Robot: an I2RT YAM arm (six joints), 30 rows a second.
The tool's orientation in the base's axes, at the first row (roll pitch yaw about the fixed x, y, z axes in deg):
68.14 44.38 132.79
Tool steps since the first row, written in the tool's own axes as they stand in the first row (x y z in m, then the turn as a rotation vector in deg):
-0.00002 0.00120 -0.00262 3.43 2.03 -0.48
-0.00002 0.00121 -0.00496 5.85 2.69 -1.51
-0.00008 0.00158 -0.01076 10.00 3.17 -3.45
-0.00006 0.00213 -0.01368 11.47 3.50 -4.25
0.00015 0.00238 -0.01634 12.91 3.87 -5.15
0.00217 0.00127 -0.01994 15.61 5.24 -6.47
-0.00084 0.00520 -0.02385 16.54 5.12 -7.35
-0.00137 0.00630 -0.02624 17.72 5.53 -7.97
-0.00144 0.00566 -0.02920 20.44 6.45 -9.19
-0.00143 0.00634 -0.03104 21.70 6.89 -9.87
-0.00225 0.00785 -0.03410 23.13 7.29 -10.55
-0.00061 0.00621 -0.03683 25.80 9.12 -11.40
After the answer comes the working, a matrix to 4 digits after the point.
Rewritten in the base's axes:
-0.00217 -0.00189 0.00011 -3.36 1.86 -1.18
-0.00336 -0.00382 -0.00050 -5.52 2.43 -2.71
-0.00651 -0.00853 -0.00176 -8.86 3.12 -5.81
-0.00839 -0.01079 -0.00219 -10.21 3.31 -6.83
-0.01001 -0.01281 -0.00287 -11.63 3.40 -7.83
-0.01201 -0.01496 -0.00598 -14.58 4.04 -9.16
-0.01533 -0.01887 -0.00231 -15.39 3.78 -10.13
-0.01706 -0.02087 -0.00185 -16.57 3.98 -10.85
-0.01807 -0.02348 -0.00301 -19.16 4.61 -12.46
-0.01948 -0.02484 -0.00305 -20.43 4.81 -13.23
-0.02171 -0.02744 -0.00229 -21.76 5.09 -14.15
-0.02271 -0.02919 -0.00526 -24.79 6.20 -15.03

The tool's axes in the first row as the columns of a matrix, in the base's axes (rounded; the answer above uses it unrounded):
-0.4855 -0.7142 0.5042
0.5245 0.2234 0.8216
-0.6994 0.6633 0.2661

